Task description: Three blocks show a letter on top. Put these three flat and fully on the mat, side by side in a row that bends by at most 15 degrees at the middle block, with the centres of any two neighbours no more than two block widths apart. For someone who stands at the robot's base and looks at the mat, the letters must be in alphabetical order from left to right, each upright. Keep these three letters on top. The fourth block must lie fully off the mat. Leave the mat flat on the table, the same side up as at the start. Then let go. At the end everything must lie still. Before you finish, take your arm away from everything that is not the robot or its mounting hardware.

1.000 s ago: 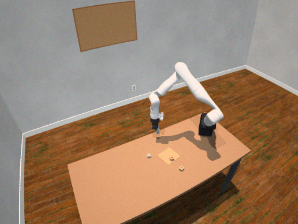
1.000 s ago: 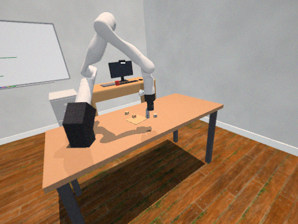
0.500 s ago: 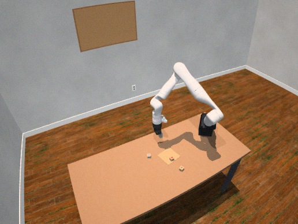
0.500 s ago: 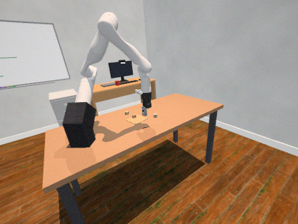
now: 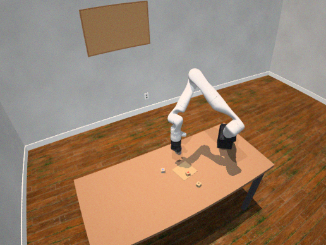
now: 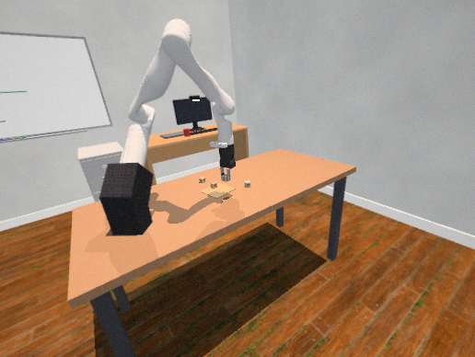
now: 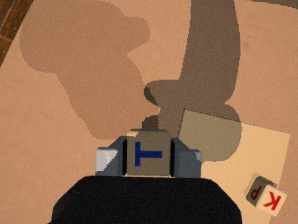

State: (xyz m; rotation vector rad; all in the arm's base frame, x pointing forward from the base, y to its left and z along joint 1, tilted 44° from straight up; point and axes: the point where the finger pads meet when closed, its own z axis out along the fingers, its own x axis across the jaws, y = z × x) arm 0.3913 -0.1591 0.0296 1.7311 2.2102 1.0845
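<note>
The pale square mat is 110 mm to the left of my hand and 110 mm below it. Round my hand: block: 160 mm to the left, 100 mm below.
</note>
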